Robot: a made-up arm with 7 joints.
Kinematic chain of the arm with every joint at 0, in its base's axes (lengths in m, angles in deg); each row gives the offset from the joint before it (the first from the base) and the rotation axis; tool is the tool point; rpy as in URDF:
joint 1: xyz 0 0.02 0.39 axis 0 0.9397 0.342
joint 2: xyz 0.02 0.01 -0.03 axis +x
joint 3: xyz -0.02 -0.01 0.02 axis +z
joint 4: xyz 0.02 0 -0.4 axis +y
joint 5: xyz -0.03 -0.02 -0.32 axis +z
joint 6: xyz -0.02 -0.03 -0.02 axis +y
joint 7: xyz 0 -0.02 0.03 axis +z
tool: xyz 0 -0.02 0.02 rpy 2.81 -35.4 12.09
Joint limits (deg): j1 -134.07..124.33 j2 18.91..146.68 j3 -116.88..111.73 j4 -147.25..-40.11 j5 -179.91..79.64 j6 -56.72..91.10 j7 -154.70..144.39
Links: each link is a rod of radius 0.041 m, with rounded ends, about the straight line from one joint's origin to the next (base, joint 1, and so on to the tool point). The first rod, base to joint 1, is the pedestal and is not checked.
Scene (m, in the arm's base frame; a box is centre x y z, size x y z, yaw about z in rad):
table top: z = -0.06
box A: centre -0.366 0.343 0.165 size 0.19 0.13 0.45 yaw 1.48
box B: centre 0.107 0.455 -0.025 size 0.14 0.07 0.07 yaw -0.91
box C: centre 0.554 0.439 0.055 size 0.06 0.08 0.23 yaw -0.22
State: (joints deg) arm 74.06 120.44 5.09 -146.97 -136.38 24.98 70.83
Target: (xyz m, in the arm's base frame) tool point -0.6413 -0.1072 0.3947
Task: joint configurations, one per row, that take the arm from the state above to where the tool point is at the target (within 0.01 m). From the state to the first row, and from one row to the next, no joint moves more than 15 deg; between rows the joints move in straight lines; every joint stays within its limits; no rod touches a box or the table.
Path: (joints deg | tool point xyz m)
1: 82.44 107.65 0.90 -147.02 -131.02 20.36 70.09 | -0.0053 0.2695 0.2091
2: 90.82 94.86 -3.28 -147.06 -125.66 15.75 69.34 | -0.1010 0.2591 0.2114
3: 99.20 82.07 -7.47 -147.11 -120.30 11.13 68.60 | -0.1885 0.2247 0.2294
4: 107.57 69.28 -11.66 -147.16 -114.95 6.52 67.86 | -0.2588 0.1701 0.2594
5: 115.95 56.49 -15.84 -147.20 -109.59 1.90 67.11 | -0.3061 0.1012 0.2954
6: 124.33 43.70 -20.03 -147.25 -104.23 -2.71 66.37 | -0.3276 0.0249 0.3302
7: 122.19 41.65 -25.14 -133.66 -108.08 7.76 67.26 | -0.3986 -0.0002 0.3214
8: 120.06 39.60 -30.24 -120.07 -111.93 18.24 68.16 | -0.4671 -0.0295 0.3239
9: 117.92 37.55 -35.35 -106.48 -115.77 28.71 69.05 | -0.5314 -0.0598 0.3378
10: 115.78 35.50 -40.45 -92.89 -119.62 39.19 69.94 | -0.5898 -0.0870 0.3620
11: 113.64 33.45 -45.56 -79.30 -123.47 49.67 70.83 | -0.6413 -0.1072 0.3947

